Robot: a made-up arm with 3 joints. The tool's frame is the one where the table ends. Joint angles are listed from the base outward.
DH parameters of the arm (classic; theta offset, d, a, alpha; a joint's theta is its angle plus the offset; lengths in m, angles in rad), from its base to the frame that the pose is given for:
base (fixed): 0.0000 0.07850 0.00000 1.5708
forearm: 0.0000 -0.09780 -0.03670 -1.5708
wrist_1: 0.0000 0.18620 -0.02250 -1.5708
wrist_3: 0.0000 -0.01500 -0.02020 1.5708
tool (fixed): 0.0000 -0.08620 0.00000 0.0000
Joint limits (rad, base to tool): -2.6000..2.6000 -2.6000..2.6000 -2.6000..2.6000
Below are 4 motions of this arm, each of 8 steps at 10 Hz.
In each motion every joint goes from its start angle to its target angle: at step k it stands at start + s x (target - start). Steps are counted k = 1, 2, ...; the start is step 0. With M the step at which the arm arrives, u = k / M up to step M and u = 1 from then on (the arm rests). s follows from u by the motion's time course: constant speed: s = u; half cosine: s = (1 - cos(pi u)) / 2; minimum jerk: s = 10 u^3 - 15 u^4 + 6 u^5.
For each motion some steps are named. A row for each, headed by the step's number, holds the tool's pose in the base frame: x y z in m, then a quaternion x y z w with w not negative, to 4 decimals.
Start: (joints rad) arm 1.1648 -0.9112 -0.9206
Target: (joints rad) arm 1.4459 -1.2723 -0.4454
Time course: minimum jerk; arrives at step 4
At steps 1, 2, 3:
1: -0.1186 0.0643 0.0920 0.0733 -0.7639 -0.4508 0.4560
2: -0.1140 0.0765 0.0654 0.1590 -0.7165 -0.4942 0.4660
3: -0.1073 0.0923 0.0439 0.2576 -0.6659 -0.5185 0.4705

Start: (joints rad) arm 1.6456 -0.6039 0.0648
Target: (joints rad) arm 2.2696 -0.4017 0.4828
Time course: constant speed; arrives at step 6
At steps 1, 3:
1: -0.0858 0.1144 -0.0288 0.2275 -0.6934 -0.1654 0.6634
3: -0.0625 0.1161 -0.0561 0.2234 -0.7225 -0.1093 0.6451

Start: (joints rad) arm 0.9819 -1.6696 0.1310
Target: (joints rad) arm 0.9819 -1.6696 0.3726
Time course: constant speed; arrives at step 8
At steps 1, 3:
1: -0.1124 0.1553 0.0982 0.4009 -0.2678 -0.6234 0.6156
3: -0.1139 0.1601 0.0998 0.4196 -0.2491 -0.6110 0.6234

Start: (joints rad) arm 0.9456 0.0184 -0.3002
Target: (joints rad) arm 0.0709 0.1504 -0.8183
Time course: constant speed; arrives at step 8
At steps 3, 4, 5, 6, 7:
3: -0.0869 0.0829 0.1403 -0.0021 -0.5275 0.0339 0.8489
4: -0.0755 0.0834 0.1537 0.0011 -0.5083 0.0422 0.8601
5: -0.0625 0.0840 0.1655 0.0057 -0.4888 0.0501 0.8709
6: -0.0481 0.0849 0.1756 0.0116 -0.4691 0.0575 0.8812
7: -0.0326 0.0858 0.1839 0.0189 -0.4491 0.0642 0.8910

